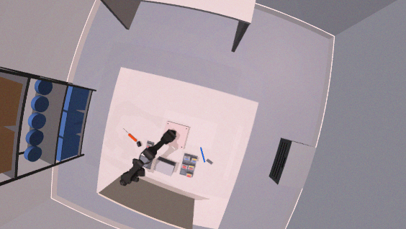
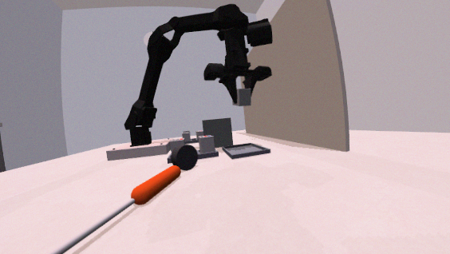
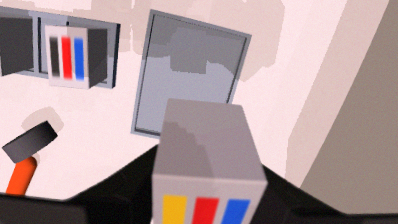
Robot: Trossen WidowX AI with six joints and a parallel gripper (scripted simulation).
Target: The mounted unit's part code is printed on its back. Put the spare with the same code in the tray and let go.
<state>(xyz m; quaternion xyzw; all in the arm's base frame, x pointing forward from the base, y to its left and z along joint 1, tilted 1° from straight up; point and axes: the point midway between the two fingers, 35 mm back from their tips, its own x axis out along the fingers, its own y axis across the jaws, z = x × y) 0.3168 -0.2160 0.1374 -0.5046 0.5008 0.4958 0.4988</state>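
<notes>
Right now my gripper tip is 1 cm past the grey tray and 13 cm above it. Also, from my gripper tip: mounted grey unit (3 cm behind, 21 cm to the left, 8 cm below); tan wall panel (21 cm ahead, 16 cm to the left, 9 cm above); black tape roll (17 cm behind, 7 cm to the right, 11 cm below).
</notes>
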